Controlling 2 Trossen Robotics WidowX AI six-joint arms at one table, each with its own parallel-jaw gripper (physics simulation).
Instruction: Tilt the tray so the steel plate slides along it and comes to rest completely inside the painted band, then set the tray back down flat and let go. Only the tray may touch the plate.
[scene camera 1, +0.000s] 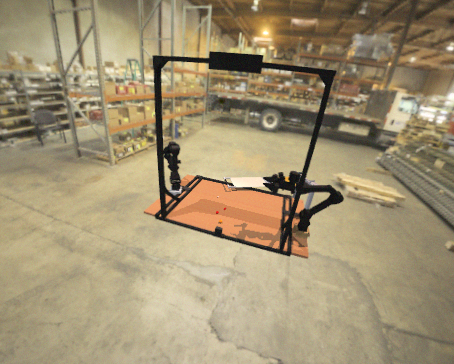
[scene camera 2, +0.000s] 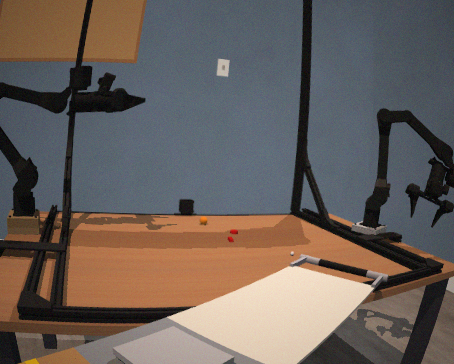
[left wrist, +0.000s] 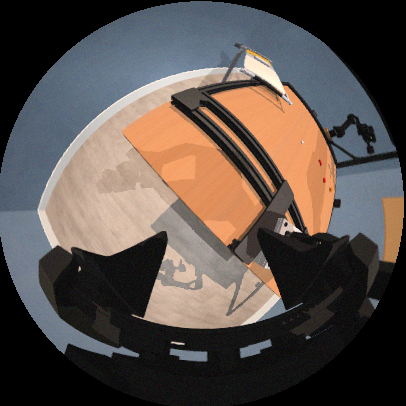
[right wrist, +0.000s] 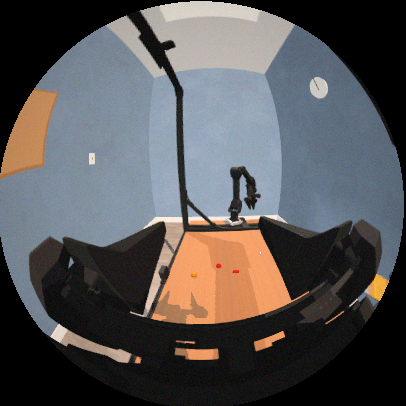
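The cream tray (scene camera 1: 247, 182) (scene camera 2: 280, 310) (left wrist: 261, 74) is at the table's edge, its near end cut off in scene camera 2; a black bar handle (scene camera 2: 345, 267) with grey ends is at its far end. The grey steel plate (scene camera 2: 172, 349) lies on a grey stretch of the tray, beyond the cream part. A yellow patch (scene camera 2: 31, 361) (left wrist: 257, 54) shows at that end; which area is the painted band is unclear. My left gripper (scene camera 2: 423, 220) (left wrist: 212, 234) (right wrist: 251, 209) is open and empty, away from the tray. My right gripper (scene camera 2: 144, 100) (right wrist: 213, 224) is open and empty, high above the table.
A black frame (scene camera 1: 159, 125) (scene camera 2: 304, 100) stands around the wooden table (scene camera 2: 150, 280). On the table lie two small red pieces (scene camera 2: 233, 231) (scene camera 2: 230, 239), an orange ball (scene camera 2: 203, 220) and a small white ball (scene camera 2: 292, 253). A black block (scene camera 2: 186, 206) is at the far edge.
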